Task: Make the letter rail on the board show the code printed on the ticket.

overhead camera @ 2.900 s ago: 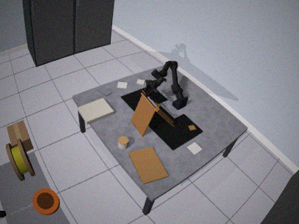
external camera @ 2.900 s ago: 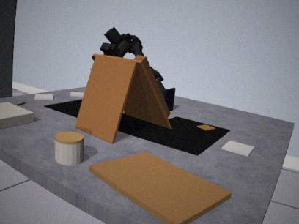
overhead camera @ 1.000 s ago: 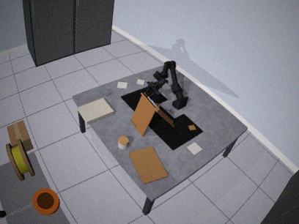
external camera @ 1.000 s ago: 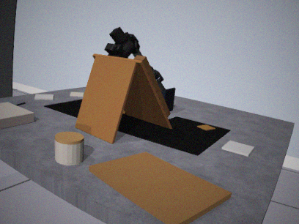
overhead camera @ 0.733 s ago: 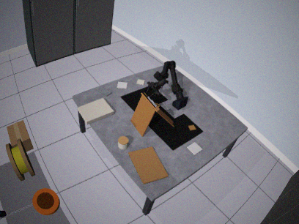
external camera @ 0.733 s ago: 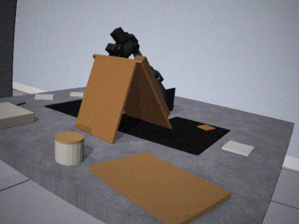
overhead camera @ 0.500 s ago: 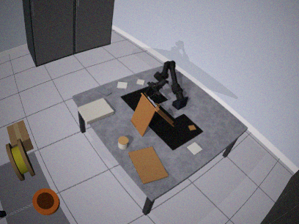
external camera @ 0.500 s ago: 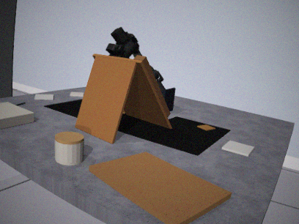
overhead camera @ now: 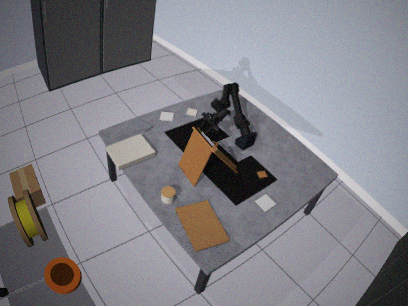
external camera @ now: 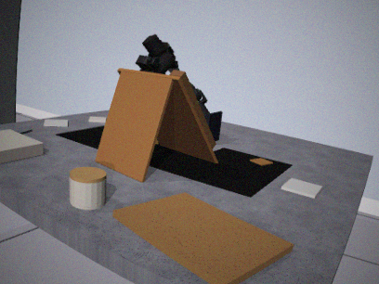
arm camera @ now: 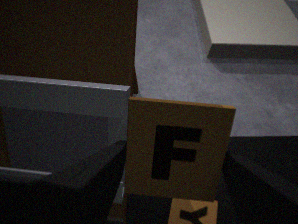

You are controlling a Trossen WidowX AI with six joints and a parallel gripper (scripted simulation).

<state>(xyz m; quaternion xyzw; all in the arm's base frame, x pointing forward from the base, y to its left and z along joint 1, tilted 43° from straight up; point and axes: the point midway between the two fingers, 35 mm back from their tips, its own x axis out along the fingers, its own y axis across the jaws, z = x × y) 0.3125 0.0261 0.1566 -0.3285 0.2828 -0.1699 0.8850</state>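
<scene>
Now: the white ticket 150 mm to the left of my gripper tip, 80 mm below it and 40 mm behind it. From my gripper tip the other things lie so: lidded jar: 390 mm ahead, 220 mm to the left, 140 mm below; then cream card: 390 mm to the right, 230 mm behind, 170 mm below; then black mat: 170 mm below, 140 mm behind, 90 mm to the left.
</scene>
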